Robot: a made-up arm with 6 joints.
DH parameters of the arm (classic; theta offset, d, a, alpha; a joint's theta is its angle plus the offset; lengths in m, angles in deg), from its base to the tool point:
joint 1: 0 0.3 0 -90
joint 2: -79.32 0 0.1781 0
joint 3: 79.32 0 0.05 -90
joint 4: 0 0.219 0 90
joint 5: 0 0 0.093 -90
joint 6: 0 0.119 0 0
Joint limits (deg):
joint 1: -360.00..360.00
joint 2: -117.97..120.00
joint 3: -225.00..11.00
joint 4: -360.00..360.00
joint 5: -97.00..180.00
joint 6: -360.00..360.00
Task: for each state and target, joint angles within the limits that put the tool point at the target. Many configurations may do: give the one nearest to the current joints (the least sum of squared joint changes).
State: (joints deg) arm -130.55 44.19 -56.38 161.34 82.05 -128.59
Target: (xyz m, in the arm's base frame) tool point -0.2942 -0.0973 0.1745
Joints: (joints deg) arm -164.65 18.46 -30.26 171.78 85.70 -128.59
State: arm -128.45 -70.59 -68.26 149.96 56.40 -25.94
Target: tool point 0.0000 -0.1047 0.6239
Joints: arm -114.49 -79.58 -39.50 139.00 63.99 -25.94
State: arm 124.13 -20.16 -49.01 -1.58 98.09 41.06
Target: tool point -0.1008 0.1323 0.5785
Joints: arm 126.94 -51.67 -78.16 0.50 91.09 41.06
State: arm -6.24 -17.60 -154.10 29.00 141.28 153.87
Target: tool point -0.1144 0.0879 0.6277
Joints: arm -2.20 -43.03 -165.33 36.09 148.31 153.87
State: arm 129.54 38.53 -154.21 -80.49 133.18 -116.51
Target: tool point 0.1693 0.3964 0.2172
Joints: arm 86.49 75.11 -138.38 -77.19 117.28 -116.51
